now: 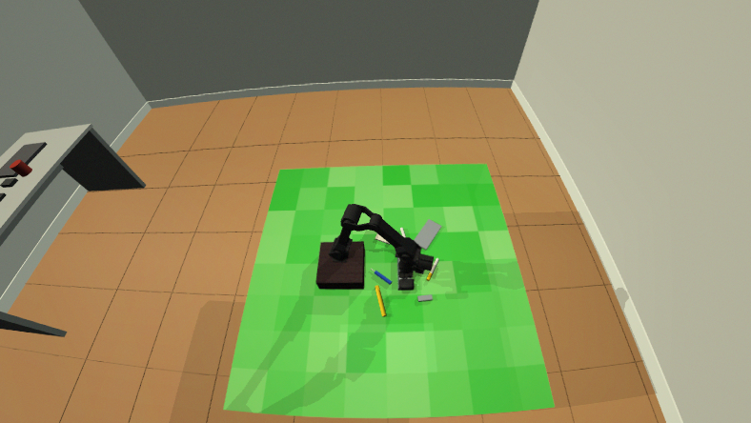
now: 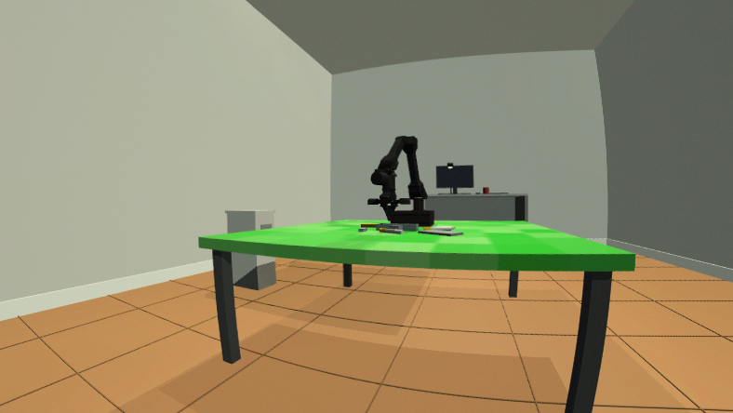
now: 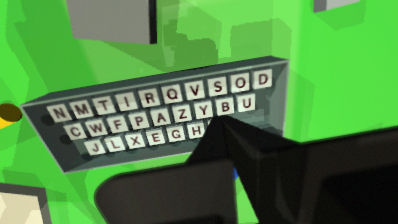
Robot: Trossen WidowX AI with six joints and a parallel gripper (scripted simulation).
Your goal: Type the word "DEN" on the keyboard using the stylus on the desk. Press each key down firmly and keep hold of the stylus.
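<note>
Now: gripper tip 130 mm past the blue stylus, 20 mm to the right of it and 30 mm above it. From my gripper tip the other things lie so: pad 100 mm behind, 230 mm to the left, 30 mm below; grey block 90 mm ahead, 90 mm to the right, 30 mm below; yellow pencil 110 mm behind, 110 mm to the right, 30 mm below.
</note>
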